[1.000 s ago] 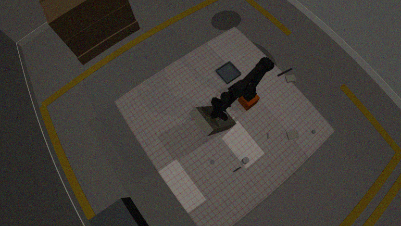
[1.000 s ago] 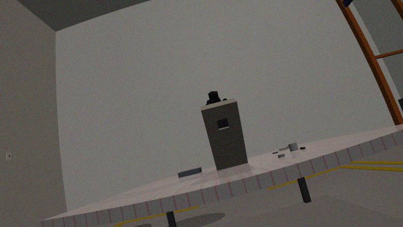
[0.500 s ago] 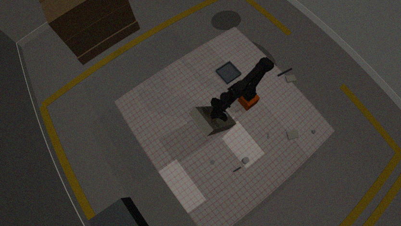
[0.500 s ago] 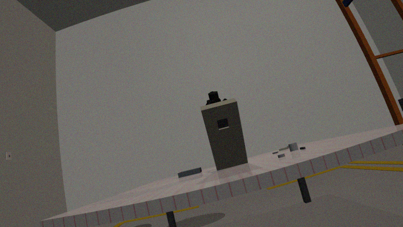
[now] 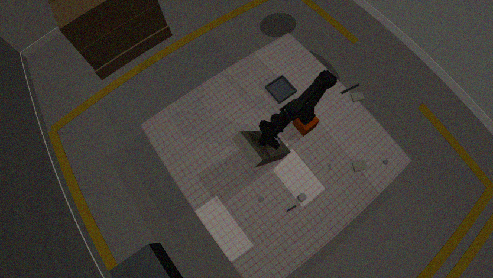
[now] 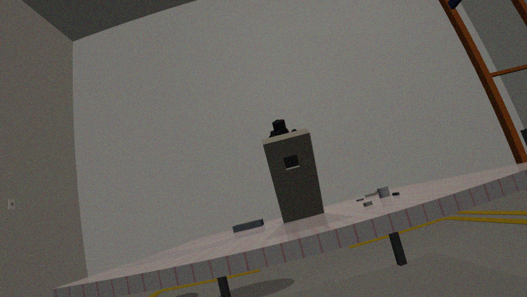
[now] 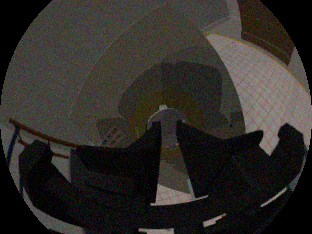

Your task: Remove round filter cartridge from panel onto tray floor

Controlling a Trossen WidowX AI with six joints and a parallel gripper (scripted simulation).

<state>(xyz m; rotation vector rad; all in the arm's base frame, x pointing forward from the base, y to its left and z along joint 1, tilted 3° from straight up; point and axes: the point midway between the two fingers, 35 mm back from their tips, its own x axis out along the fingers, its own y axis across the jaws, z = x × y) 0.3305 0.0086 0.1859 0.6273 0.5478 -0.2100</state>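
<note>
The round filter cartridge lies 10 mm ahead of my gripper tip and 10 mm below it. Also, from my gripper tip: dark bar (20 mm ahead, 360 mm to the left, 250 mm below); then service panel (40 mm behind, 80 mm below); then tray (420 mm behind, 280 mm to the right, 240 mm below).
</note>
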